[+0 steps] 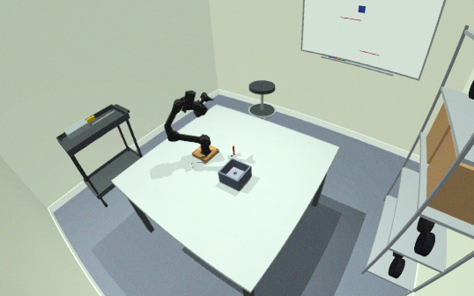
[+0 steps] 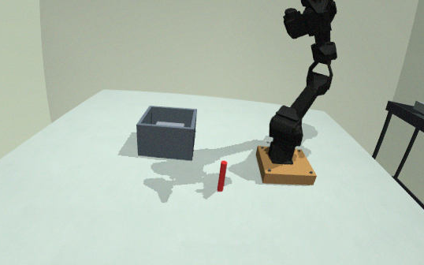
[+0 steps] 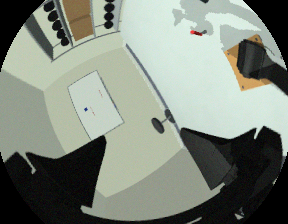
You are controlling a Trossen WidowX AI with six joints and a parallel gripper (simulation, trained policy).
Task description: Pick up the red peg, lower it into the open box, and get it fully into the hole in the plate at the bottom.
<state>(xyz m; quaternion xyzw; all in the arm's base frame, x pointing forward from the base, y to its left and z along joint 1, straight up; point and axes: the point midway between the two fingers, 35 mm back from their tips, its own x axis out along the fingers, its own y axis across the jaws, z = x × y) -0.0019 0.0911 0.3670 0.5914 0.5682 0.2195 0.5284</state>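
The red peg is 35 cm below my gripper tip and 17 cm ahead of it. The rest, counted from my gripper tip: plate (34 cm below, 32 cm ahead, 21 cm to the right); then grey box (36 cm below, 32 cm ahead, 21 cm to the right).
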